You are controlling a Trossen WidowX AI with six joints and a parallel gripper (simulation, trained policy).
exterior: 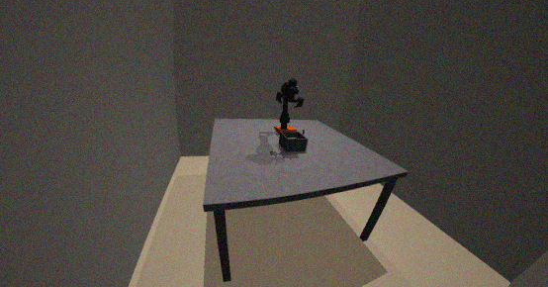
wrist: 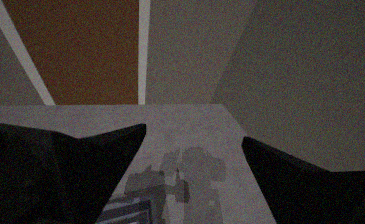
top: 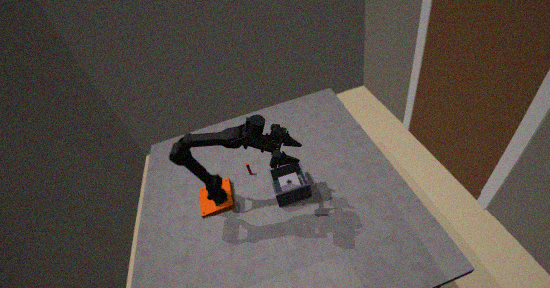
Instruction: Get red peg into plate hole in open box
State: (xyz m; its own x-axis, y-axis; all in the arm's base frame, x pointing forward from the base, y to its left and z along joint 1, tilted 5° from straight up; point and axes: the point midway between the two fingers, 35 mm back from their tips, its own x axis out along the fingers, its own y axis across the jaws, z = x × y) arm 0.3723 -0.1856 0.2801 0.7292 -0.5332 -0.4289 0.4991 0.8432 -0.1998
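The red peg is 30 cm to the left of my gripper tip, 29 cm below it and 19 cm behind it. From my gripper tip the other things lie so: plate: 28 cm below, 10 cm to the left, 5 cm behind; then dark box: 30 cm below, 10 cm to the left, 5 cm behind.
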